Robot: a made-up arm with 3 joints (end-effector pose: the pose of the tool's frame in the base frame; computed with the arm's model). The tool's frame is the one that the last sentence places. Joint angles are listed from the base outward.
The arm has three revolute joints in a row. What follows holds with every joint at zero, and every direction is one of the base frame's.
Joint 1 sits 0.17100 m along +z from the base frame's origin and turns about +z.
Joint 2 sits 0.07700 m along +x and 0.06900 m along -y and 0.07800 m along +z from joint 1 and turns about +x.
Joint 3 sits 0.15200 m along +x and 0.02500 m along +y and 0.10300 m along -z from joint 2 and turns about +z.
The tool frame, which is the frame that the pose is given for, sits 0.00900 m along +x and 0.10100 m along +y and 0.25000 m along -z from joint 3; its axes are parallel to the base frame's.
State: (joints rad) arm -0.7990 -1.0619 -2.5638
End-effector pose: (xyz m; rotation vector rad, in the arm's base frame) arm -0.1000 -0.4833 0.1334 0.9536 1.1592 2.5407
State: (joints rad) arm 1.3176 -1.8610 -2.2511
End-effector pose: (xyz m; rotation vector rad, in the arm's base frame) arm 0.4573 0.1935 0.3936 0.4051 -1.8681 -0.6408
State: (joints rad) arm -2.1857 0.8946 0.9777
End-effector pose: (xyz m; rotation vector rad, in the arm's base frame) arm 0.1273 -0.2739 0.0974 -0.0103 -0.9480 -1.1224
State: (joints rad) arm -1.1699 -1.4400 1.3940
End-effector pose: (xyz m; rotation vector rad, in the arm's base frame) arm -0.3284 -0.2816 0.1518 -0.4109 1.3828 0.1839
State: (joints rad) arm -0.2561 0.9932 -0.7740
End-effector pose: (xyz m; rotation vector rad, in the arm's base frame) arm 0.3661 0.1899 0.1324 1.0008 0.2651 -0.9410
